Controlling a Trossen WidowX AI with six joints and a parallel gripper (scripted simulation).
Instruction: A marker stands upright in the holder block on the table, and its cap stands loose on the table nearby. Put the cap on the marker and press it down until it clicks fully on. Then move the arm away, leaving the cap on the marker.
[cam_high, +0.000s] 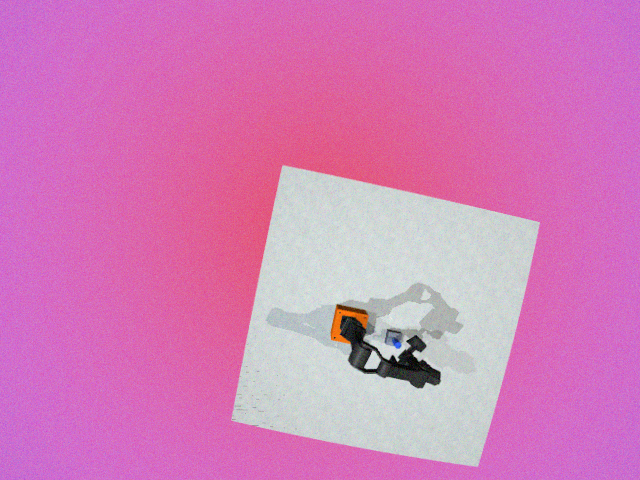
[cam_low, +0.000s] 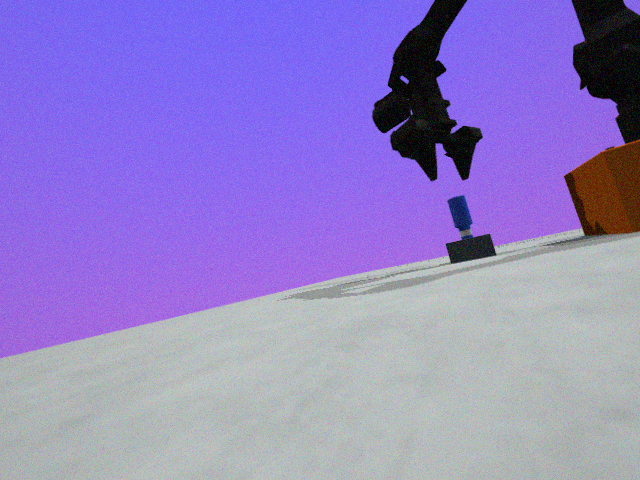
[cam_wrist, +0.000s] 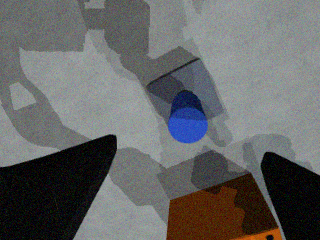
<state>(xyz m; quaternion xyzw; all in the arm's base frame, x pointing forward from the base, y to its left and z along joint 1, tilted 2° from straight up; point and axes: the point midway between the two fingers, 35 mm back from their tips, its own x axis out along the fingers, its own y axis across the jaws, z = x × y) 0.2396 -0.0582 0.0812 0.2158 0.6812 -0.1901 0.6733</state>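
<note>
Right now the blue cap is 60 mm below my gripper tip. The rest, counted from my gripper tip: grey holder block: 130 mm below.
</note>
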